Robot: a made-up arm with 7 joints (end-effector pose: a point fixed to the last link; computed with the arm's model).
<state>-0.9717 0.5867 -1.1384 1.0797 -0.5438 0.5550 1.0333</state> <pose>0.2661 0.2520 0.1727 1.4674 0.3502 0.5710</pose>
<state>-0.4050 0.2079 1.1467 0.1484 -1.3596 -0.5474 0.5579</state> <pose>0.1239 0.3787 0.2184 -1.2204 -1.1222 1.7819</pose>
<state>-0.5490 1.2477 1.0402 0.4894 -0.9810 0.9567 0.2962</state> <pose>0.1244 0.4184 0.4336 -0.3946 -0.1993 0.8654</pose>
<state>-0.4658 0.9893 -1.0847 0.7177 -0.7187 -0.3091 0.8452</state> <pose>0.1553 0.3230 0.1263 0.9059 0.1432 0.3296</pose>
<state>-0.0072 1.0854 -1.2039 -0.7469 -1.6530 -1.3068 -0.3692</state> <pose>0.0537 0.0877 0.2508 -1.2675 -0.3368 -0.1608</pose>
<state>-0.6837 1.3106 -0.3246 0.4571 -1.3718 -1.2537 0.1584</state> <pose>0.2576 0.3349 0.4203 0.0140 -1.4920 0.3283</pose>
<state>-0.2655 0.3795 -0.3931 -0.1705 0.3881 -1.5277 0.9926</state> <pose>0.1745 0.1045 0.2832 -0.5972 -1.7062 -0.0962</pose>
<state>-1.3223 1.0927 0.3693 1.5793 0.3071 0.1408 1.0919</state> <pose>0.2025 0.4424 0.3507 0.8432 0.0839 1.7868</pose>
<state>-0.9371 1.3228 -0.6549 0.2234 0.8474 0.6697 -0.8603</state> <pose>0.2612 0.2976 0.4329 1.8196 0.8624 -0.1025</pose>
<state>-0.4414 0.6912 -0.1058 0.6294 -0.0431 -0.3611 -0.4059</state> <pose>0.2428 0.3057 0.1790 0.5735 -0.0250 -0.5122</pose>
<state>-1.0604 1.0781 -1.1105 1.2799 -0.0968 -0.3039 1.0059</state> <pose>0.2656 0.4030 0.3203 1.6968 -0.4241 0.5493</pose>
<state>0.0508 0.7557 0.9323 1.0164 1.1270 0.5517 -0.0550</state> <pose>-0.0875 0.4685 0.2411 1.1699 1.6653 0.7430</pose>
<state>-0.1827 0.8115 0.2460 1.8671 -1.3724 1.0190 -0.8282</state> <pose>-0.0586 0.3302 0.1187 -1.6221 0.5252 1.0712</pose>
